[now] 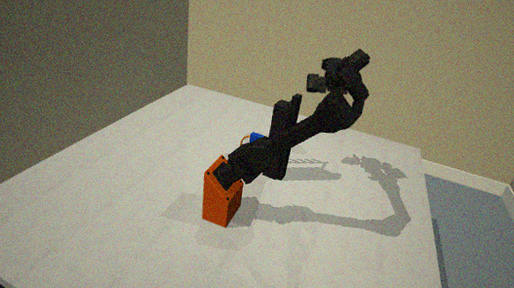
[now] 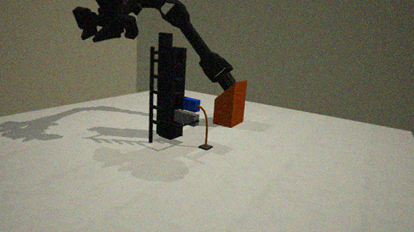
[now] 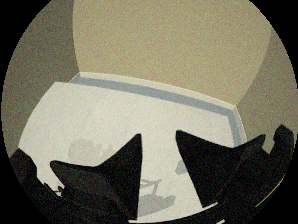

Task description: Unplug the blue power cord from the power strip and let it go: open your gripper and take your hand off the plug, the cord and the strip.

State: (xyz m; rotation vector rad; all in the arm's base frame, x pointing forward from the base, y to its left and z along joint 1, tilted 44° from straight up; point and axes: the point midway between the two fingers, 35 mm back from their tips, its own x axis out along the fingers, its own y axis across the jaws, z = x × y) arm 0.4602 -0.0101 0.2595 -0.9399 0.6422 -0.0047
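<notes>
Right now my gripper tip is 21 cm past the blue plug, 17 cm to the right of it and 16 cm above it. The rest, counted from my gripper tip: black ladder-like rack: 15 cm below, 13 cm behind, 10 cm to the left; dark pad: 29 cm below, 25 cm to the left, 21 cm behind.
</notes>
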